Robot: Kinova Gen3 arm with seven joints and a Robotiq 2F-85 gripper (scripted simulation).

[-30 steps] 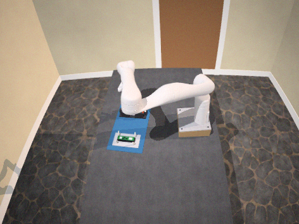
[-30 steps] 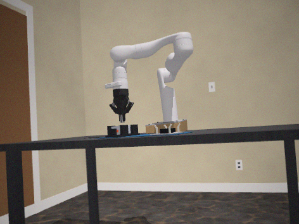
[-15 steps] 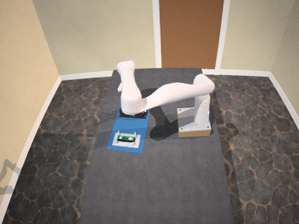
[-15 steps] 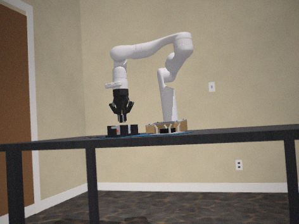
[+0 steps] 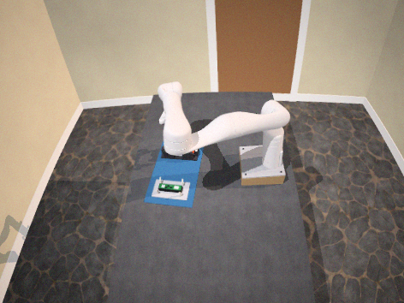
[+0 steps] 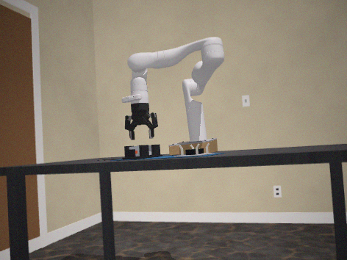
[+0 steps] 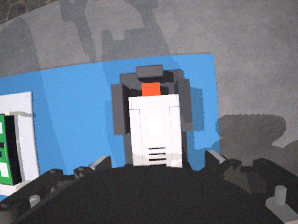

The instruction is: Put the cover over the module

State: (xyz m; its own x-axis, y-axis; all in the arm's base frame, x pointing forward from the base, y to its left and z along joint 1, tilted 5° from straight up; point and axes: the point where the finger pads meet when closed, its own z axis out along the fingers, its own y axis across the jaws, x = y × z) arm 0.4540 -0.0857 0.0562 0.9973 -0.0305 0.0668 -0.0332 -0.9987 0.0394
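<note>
Now: the white cover 6 cm below my hand.
</note>
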